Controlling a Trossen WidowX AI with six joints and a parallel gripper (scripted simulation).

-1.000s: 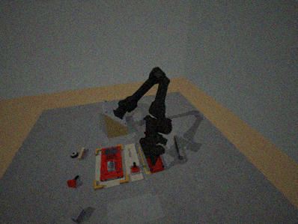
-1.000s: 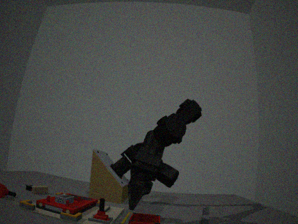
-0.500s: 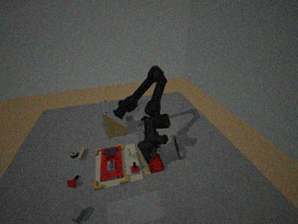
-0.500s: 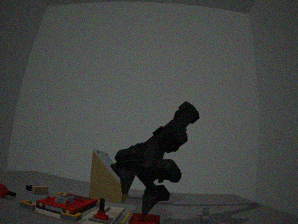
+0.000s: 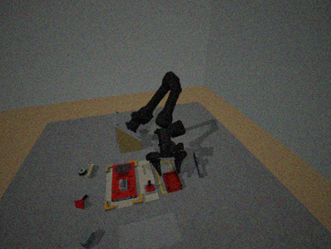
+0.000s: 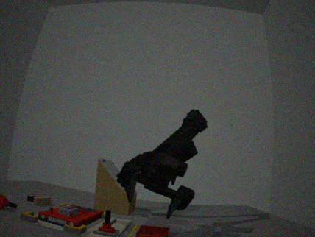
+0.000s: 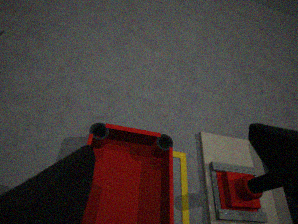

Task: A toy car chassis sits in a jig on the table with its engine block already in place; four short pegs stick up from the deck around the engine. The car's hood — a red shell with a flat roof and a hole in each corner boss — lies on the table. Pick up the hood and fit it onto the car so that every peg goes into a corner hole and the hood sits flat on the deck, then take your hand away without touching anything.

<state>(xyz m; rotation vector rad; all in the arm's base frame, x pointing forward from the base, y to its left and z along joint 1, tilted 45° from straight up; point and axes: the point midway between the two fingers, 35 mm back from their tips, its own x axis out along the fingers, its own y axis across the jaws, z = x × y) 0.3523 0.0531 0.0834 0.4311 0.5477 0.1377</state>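
Now: the red hood 1 cm behind my gripper tip, 2 cm to the left of it and 7 cm below it. The rest, counted from my gripper tip: tan block (22 cm behind, 34 cm to the right, 6 cm below); then wheel (24 cm behind, 39 cm to the right, 7 cm below).
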